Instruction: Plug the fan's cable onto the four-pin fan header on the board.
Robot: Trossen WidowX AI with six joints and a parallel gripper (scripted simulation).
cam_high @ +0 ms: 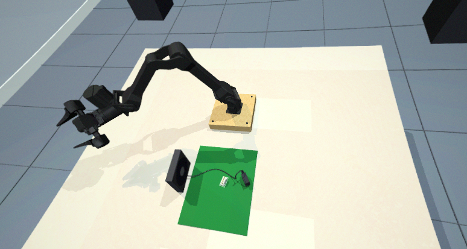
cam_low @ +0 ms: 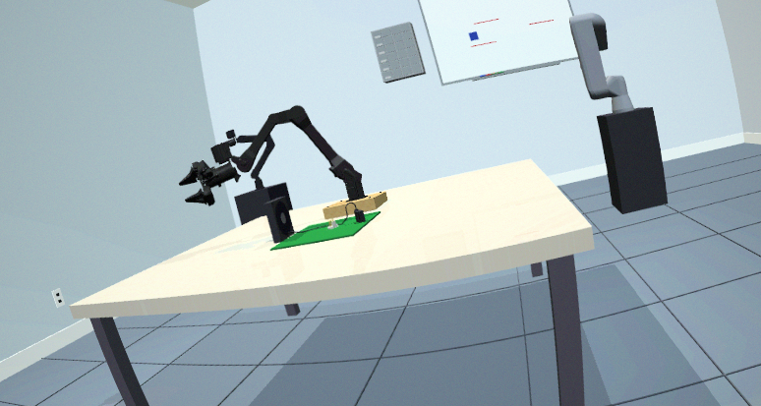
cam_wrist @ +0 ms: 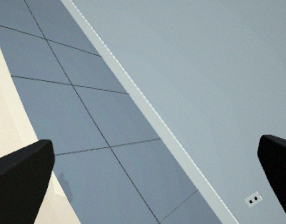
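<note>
Now: the black plug 2 cm behind my gripper tip, 62 cm to the left of it and 20 cm below it. The rest, counted from my gripper tip: white four-pin fan header 54 cm to the left, 22 cm below; then green board 1 cm ahead, 53 cm to the left, 23 cm below; then black fan 1 cm ahead, 38 cm to the left, 16 cm below.
</note>
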